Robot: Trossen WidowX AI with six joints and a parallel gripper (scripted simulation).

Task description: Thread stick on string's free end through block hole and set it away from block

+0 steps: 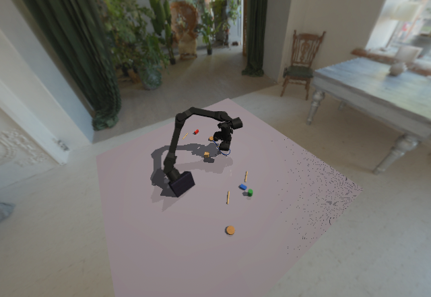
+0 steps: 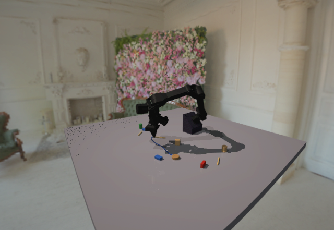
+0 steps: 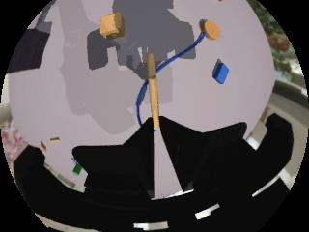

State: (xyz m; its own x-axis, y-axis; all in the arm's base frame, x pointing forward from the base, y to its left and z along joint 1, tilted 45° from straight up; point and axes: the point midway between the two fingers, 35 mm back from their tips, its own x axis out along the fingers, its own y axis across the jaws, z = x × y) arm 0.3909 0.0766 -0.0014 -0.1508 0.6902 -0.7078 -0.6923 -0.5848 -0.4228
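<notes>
My gripper tip is now 130 mm past the wooden block, 60 mm to the right of it and 40 mm above it. Also, from my gripper tip: red block 330 mm to the left, 80 mm behind, 50 mm below; then green cylinder 330 mm to the right, 70 mm behind, 40 mm below; then blue piece 140 mm to the left, 60 mm ahead, 50 mm below.
</notes>
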